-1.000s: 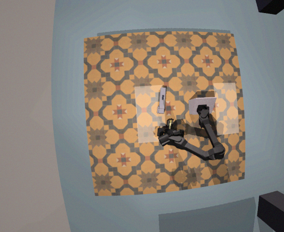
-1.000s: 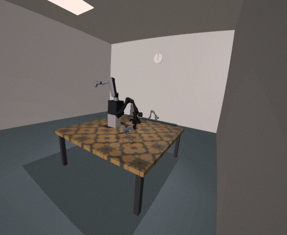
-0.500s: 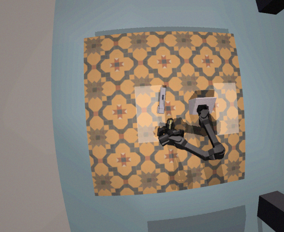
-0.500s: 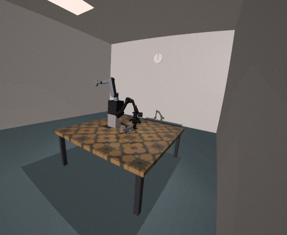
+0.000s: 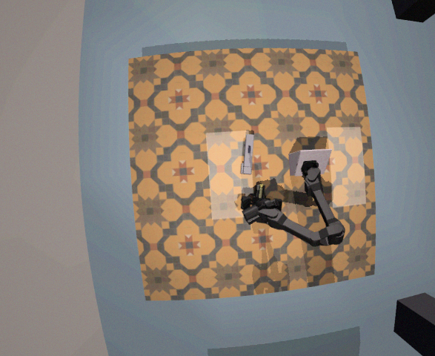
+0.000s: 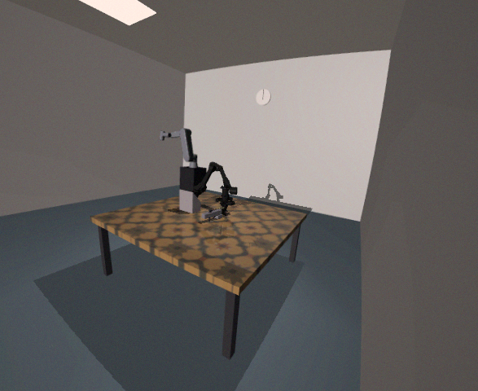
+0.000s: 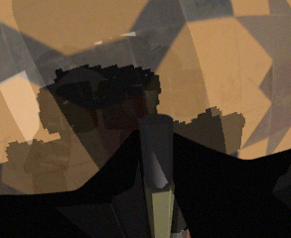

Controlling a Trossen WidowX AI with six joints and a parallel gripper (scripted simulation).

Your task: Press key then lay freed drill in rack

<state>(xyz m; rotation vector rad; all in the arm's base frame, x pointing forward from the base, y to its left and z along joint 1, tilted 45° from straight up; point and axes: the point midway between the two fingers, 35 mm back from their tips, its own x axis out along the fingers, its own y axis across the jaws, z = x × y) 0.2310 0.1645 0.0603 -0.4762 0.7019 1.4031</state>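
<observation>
My gripper tip is 40 mm to the left of the drill, 30 mm below it and 10 mm past it. The rest, counted from my gripper tip: pale grey fixture: 230 mm to the right, 40 mm ahead, 30 mm above; dark rack: 50 mm to the right, 10 mm behind, 10 mm above; dark key: 250 mm to the right, 40 mm above, 30 mm ahead.
</observation>
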